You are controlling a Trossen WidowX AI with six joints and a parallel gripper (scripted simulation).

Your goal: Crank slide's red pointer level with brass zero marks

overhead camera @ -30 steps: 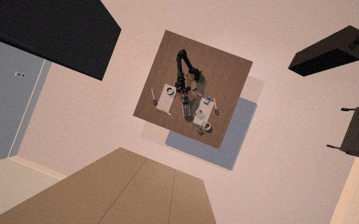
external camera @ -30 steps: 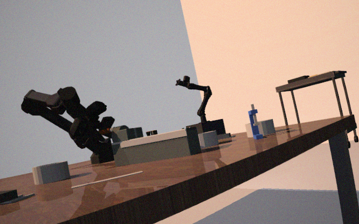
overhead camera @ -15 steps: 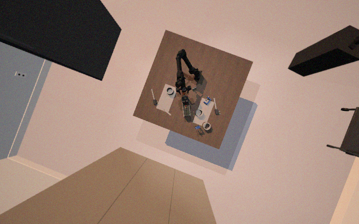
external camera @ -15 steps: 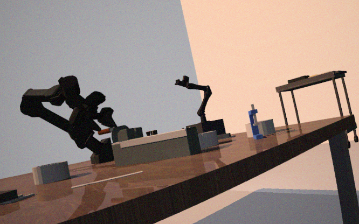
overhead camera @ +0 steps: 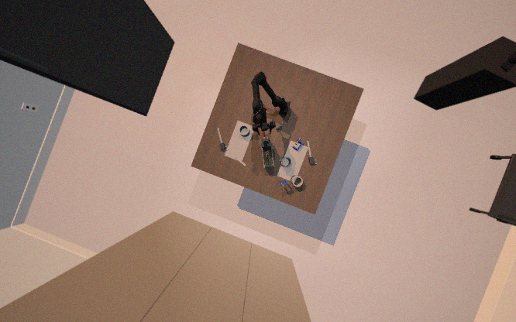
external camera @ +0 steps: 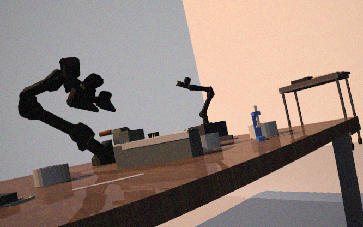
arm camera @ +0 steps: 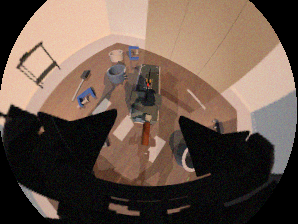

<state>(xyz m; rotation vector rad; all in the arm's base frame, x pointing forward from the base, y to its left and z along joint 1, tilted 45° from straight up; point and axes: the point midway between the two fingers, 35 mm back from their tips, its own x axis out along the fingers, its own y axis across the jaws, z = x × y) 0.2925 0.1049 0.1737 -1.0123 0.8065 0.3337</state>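
My gripper tip is now 70 mm above the crank handle, 20 mm past it and 10 mm to the left of it. Also, from my gripper tip: red pointer (110 mm below, 110 mm ahead, 90 mm to the left); thin white rod (310 mm ahead, 190 mm below, 110 mm to the right).
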